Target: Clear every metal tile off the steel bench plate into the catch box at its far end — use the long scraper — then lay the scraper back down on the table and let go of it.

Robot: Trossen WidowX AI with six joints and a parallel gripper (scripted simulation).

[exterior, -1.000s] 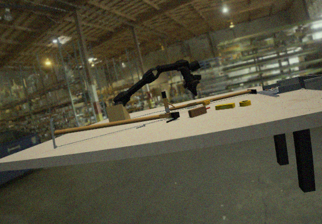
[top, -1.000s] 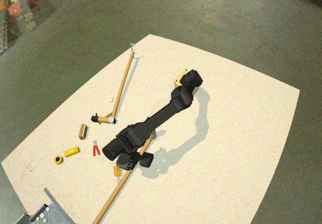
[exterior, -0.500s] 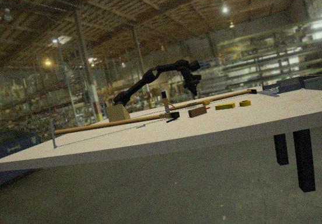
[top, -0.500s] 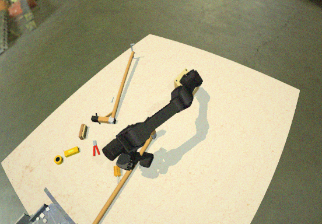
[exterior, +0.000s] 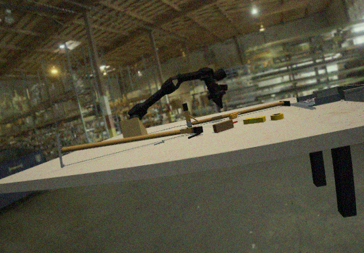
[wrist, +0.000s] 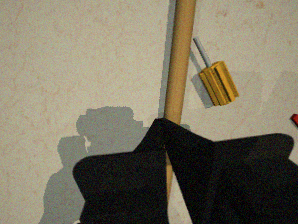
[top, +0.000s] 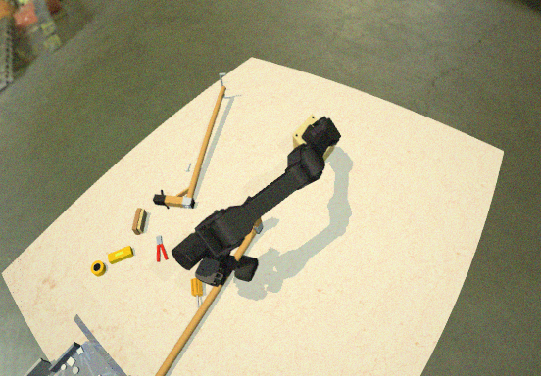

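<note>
My gripper tip is 7 cm to the left of the screwdriver, 5 cm short of it and 5 cm above it. From my gripper tip the other things lie so: yellow tape roll (41 cm to the right, 18 cm ahead, 6 cm below); yellow level (38 cm to the right, 9 cm ahead, 5 cm below); wooden block (39 cm to the right, 5 cm below, 4 cm behind).
</note>
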